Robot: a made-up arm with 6 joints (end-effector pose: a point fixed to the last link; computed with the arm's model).
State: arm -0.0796 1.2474 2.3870 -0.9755 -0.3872 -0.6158
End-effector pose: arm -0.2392 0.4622 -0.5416 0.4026 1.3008 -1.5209
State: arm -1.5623 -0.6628 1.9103 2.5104 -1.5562 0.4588
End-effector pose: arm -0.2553 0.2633 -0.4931 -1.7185 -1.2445 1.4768
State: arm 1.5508 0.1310 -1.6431 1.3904 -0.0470 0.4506
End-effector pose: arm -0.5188 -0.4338 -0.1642 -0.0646 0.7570 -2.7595
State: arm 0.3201 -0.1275 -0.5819 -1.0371 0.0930 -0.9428
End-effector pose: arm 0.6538 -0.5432 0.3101 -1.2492 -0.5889 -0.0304
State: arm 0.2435 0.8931 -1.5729 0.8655 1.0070 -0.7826
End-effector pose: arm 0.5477 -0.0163 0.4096 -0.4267 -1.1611 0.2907
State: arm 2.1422 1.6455 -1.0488 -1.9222 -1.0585 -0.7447
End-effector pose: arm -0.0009 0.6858 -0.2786 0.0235 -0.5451 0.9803
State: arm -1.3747 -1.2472 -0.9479 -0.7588 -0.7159 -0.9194
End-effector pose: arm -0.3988 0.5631 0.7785 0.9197 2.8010 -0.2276
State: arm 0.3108 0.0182 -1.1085 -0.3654 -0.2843 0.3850
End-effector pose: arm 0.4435 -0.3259 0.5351 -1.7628 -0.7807 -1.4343
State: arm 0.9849 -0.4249 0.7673 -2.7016 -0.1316 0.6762
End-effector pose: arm -0.5422 -0.7782 0.2667 2.1663 -1.7806 -0.4324
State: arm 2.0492 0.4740 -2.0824 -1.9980 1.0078 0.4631
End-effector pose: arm -0.3584 0.3209 0.8542 1.3810 -0.9522 0.9724
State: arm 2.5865 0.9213 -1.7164 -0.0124 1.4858 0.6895
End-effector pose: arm 0.2045 0.0284 0.6042 0.9613 -0.8005 -0.5354
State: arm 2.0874 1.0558 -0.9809 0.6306 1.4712 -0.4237
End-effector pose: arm 0.2978 0.0865 0.5815 0.7869 -1.6693 0.0315
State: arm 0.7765 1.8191 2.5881 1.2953 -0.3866 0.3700
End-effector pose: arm -0.5079 -0.3987 0.5962 2.0359 -1.5436 1.1426
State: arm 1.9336 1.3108 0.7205 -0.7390 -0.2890 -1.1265
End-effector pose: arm 0.5178 0.3701 0.7225 -0.0155 -1.7756 0.6128
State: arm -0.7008 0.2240 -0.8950 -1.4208 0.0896 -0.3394
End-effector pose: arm 0.4865 -0.6157 0.3548 -2.5358 0.1267 0.2408
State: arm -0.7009 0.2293 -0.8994 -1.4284 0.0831 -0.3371
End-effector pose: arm 0.4811 -0.6210 0.3523 -2.5373 0.1369 0.2389
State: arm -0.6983 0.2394 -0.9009 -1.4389 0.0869 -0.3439
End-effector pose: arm 0.4717 -0.6330 0.3437 -2.5225 0.1656 0.2460
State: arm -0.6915 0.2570 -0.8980 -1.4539 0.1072 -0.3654
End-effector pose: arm 0.4551 -0.6555 0.3257 -2.4806 0.2230 0.2658
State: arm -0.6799 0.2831 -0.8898 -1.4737 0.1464 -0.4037
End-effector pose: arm 0.4285 -0.6886 0.2971 -2.4064 0.3119 0.2968
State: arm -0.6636 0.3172 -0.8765 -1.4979 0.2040 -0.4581
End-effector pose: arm 0.3892 -0.7301 0.2588 -2.2991 0.4295 0.3328
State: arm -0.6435 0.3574 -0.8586 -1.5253 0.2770 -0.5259
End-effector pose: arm 0.3358 -0.7752 0.2143 -2.1624 0.5679 0.3655
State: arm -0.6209 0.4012 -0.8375 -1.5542 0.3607 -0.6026
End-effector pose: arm 0.2689 -0.8181 0.1678 -2.0047 0.7169 0.3875
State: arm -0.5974 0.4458 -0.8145 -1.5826 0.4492 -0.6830
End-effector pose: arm 0.1923 -0.8540 0.1245 -1.8373 0.8655 0.3950
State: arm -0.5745 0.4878 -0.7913 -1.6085 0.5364 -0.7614
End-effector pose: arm 0.1127 -0.8796 0.0885 -1.6731 1.0031 0.3881
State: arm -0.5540 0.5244 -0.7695 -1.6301 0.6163 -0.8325
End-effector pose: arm 0.0381 -0.8946 0.0620 -1.5249 1.1214 0.3709
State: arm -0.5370 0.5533 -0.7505 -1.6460 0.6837 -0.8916
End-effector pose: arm -0.0240 -0.9011 0.0446 -1.4027 1.2144 0.3496
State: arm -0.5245 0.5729 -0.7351 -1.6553 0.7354 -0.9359
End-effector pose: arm -0.0684 -0.9025 0.0344 -1.3131 1.2792 0.3303
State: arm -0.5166 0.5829 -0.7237 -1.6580 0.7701 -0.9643
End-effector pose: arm -0.0932 -0.9017 0.0290 -1.2578 1.3160 0.3177
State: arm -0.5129 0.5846 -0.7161 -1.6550 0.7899 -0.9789
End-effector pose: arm -0.1008 -0.9006 0.0263 -1.2321 1.3293 0.3129
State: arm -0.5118 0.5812 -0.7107 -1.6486 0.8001 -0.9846
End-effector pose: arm -0.0975 -0.8996 0.0252 -1.2254 1.3282 0.3136
